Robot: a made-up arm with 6 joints. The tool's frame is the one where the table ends. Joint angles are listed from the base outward.
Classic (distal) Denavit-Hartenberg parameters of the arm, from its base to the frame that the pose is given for. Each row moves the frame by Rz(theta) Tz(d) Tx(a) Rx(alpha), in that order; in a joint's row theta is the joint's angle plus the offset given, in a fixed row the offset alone. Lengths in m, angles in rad.
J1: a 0; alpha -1.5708; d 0.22; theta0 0
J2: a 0.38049; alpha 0; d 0; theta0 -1.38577
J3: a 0.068; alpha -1.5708; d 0; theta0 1.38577
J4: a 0; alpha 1.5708; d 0.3; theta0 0
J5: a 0.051; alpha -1.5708; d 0; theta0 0
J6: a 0; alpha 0; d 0.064; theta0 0
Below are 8 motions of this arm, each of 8 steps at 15 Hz.
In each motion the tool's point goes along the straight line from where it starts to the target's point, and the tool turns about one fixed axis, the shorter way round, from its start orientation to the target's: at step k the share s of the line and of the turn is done. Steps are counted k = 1, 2, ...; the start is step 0. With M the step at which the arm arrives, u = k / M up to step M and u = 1 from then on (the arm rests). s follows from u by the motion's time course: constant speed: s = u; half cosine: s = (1 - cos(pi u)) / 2; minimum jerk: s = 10 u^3 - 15 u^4 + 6 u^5.
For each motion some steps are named. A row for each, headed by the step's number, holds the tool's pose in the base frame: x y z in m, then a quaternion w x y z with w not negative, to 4 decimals.
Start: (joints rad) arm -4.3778 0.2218 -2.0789 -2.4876 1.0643 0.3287
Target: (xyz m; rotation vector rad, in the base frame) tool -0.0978 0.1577 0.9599 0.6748 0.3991 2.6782
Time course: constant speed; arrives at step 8
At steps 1, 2, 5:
1: -0.1358 0.4258 0.7889 0.2860 0.1484 0.2663 0.9084
2: -0.1304 0.3875 0.8134 0.2707 0.1617 0.2489 0.9158
5: -0.1141 0.2726 0.8866 0.2234 0.2006 0.1955 0.9336

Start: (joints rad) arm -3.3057 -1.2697 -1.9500 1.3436 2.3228 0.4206
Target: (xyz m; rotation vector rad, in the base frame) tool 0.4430 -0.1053 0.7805 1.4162 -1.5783 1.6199
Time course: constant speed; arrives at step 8
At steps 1, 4, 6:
1: 0.3969 -0.1402 0.6983 0.3019 0.3777 -0.8179 0.3118
4: 0.4167 -0.1252 0.7335 0.2784 0.4459 -0.7280 0.4401
6: 0.4298 -0.1153 0.7570 0.2581 0.4841 -0.6558 0.5186

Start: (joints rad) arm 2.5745 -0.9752 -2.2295 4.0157 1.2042 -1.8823
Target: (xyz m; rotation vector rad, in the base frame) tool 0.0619 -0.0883 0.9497 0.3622 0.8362 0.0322
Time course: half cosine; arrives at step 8
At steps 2, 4, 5, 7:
2: 0.3031 -0.1680 0.8660 0.6361 0.2762 0.5079 0.5110
4: 0.2032 -0.1350 0.9007 0.7775 0.2442 0.4847 0.3178
5: 0.1491 -0.1171 0.9194 0.8353 0.2207 0.4601 0.2046
7: 0.0727 -0.0919 0.9460 0.8923 0.1810 0.4117 0.0391

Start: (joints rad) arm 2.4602 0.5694 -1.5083 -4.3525 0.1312 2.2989
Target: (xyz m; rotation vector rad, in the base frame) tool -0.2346 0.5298 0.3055 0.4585 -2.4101 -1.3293
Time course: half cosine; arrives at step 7
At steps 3, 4, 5, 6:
3: -0.3564 0.4521 0.3153 0.1631 0.4266 -0.7553 -0.4701
4: -0.3121 0.4804 0.3117 0.1689 0.3331 -0.7974 -0.4741
5: -0.2721 0.5059 0.3085 0.1726 0.2457 -0.8281 -0.4734
6: -0.2445 0.5235 0.3063 0.1743 0.1840 -0.8452 -0.4706

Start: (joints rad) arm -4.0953 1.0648 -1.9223 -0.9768 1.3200 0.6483
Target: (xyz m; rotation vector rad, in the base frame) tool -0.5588 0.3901 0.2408 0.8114 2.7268 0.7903
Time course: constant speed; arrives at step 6
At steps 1, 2, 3, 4, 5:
1: -0.3854 0.5358 0.1498 0.2366 0.4367 0.7881 0.3637
2: -0.4201 0.5067 0.1680 0.2092 0.4063 0.8193 0.3462
3: -0.4548 0.4775 0.1862 0.1812 0.3747 0.8482 0.3276
4: -0.4894 0.4484 0.2044 0.1527 0.3420 0.8745 0.3081
5: -0.5241 0.4192 0.2226 0.1237 0.3082 0.8983 0.2877

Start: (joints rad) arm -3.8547 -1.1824 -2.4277 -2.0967 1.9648 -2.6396
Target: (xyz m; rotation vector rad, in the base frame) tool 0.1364 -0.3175 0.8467 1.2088 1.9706 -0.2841
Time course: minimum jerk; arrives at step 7
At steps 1, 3, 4, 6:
1: 0.4612 -0.3157 0.6699 0.3400 0.1931 0.8621 0.3223
3: 0.3466 -0.3163 0.7323 0.3717 0.3040 0.8599 0.1733
4: 0.2587 -0.3168 0.7801 0.3871 0.3819 0.8374 0.0546
6: 0.1441 -0.3175 0.8425 0.3951 0.4713 0.7820 -0.1016

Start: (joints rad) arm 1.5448 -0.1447 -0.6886 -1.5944 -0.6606 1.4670
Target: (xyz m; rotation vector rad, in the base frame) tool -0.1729 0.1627 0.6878 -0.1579 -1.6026 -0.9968
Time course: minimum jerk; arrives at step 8
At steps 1, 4, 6, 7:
1: -0.0734 0.2959 0.4385 0.4728 -0.4788 -0.7332 -0.0982
4: -0.1223 0.2304 0.5611 0.5480 -0.2871 -0.7378 -0.2701
6: -0.1624 0.1767 0.6616 0.5803 -0.1141 -0.7019 -0.3970
7: -0.1713 0.1649 0.6837 0.5837 -0.0749 -0.6893 -0.4226

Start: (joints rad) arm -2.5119 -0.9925 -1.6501 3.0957 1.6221 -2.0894
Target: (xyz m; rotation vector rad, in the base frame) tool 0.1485 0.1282 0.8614 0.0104 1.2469 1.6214
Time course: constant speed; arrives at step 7
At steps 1, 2, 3, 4, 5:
1: 0.1797 0.1306 0.8539 0.5659 0.1132 0.5176 0.6317
2: 0.1745 0.1302 0.8551 0.5591 0.0951 0.5186 0.6399
3: 0.1693 0.1298 0.8564 0.5519 0.0770 0.5194 0.6478
4: 0.1641 0.1294 0.8576 0.5446 0.0589 0.5200 0.6554
5: 0.1589 0.1290 0.8589 0.5370 0.0407 0.5203 0.6628

